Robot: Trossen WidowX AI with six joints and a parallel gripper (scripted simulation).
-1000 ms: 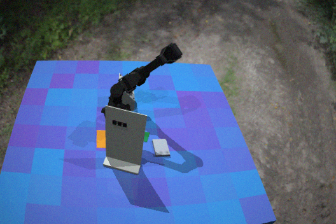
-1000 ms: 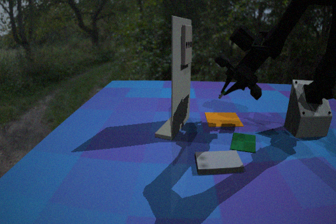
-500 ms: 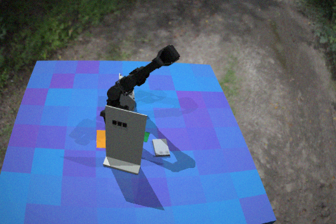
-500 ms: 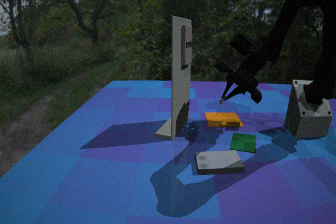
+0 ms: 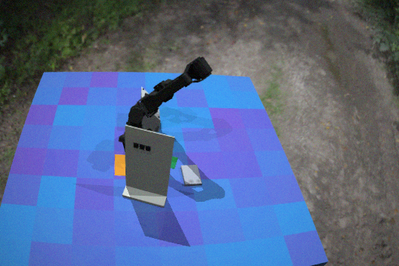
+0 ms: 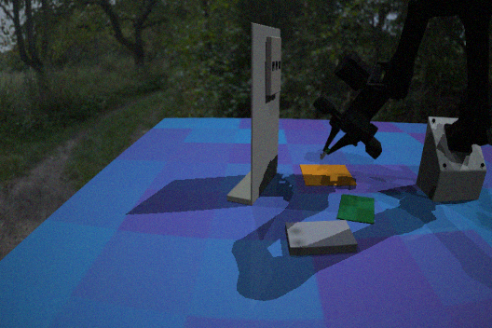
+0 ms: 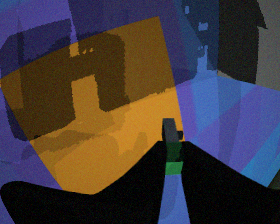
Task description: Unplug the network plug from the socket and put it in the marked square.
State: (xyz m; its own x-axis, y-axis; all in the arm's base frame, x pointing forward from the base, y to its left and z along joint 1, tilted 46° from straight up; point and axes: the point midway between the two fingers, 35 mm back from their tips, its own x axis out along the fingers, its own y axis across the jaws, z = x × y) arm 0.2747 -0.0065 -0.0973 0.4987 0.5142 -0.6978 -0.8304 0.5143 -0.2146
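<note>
Right now the orange marked square is 1 cm behind my gripper tip and 6 cm below it. Also, from my gripper tip: green square patch: 5 cm behind, 16 cm to the left, 6 cm below; upright grey panel: 14 cm ahead, 7 cm to the left, 10 cm above; network plug: right at my gripper tip.
</note>
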